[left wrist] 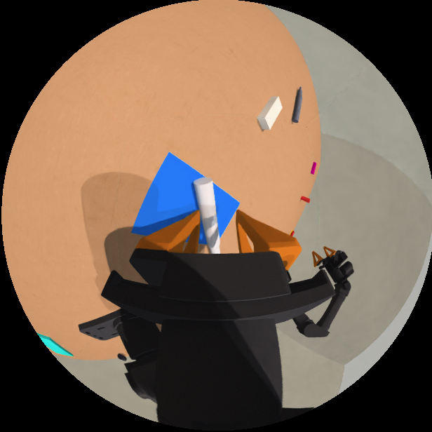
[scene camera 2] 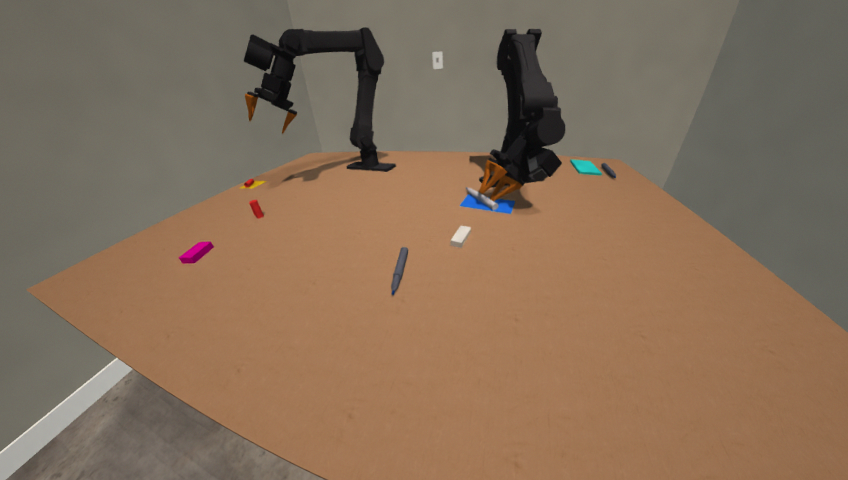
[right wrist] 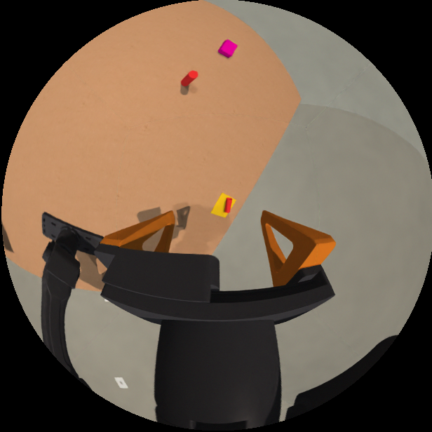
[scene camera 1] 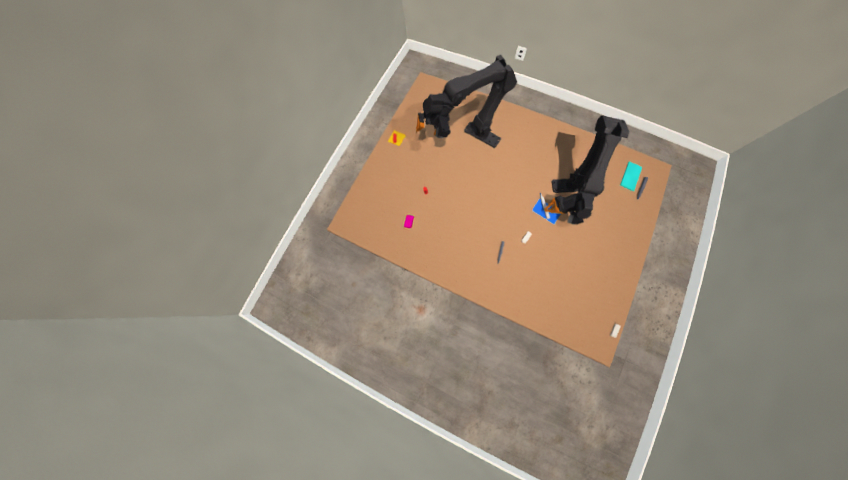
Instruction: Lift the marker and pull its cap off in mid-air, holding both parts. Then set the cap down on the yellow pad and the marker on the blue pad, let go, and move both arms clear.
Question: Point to a blue pad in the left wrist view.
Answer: At 171, 196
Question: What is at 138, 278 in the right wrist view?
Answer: The right gripper.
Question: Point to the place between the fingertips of the left gripper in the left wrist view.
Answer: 217, 214
